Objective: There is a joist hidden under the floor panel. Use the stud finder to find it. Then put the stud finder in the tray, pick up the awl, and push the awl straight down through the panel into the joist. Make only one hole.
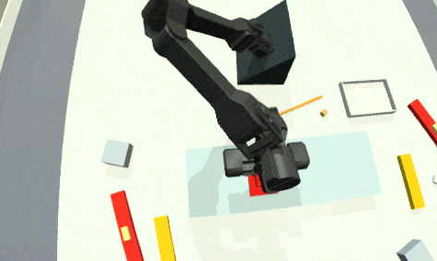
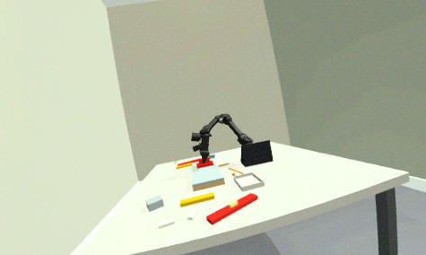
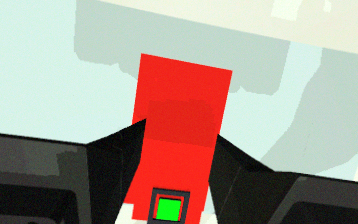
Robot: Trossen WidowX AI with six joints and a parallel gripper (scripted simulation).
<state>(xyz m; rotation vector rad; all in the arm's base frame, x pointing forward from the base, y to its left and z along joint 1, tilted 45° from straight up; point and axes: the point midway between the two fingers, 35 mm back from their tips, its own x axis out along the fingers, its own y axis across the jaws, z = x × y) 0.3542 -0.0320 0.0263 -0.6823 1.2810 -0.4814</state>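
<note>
My gripper tip is now 22 cm past the white-rimmed tray, 37 cm to the right of it and 5 cm above it. The rest, counted from my gripper tip: awl (19 cm behind, 5 cm to the right, 6 cm below); then red stud finder (2 cm behind, 2 cm above); then thin orange stick (20 cm behind, 14 cm to the left, 6 cm below).
</note>
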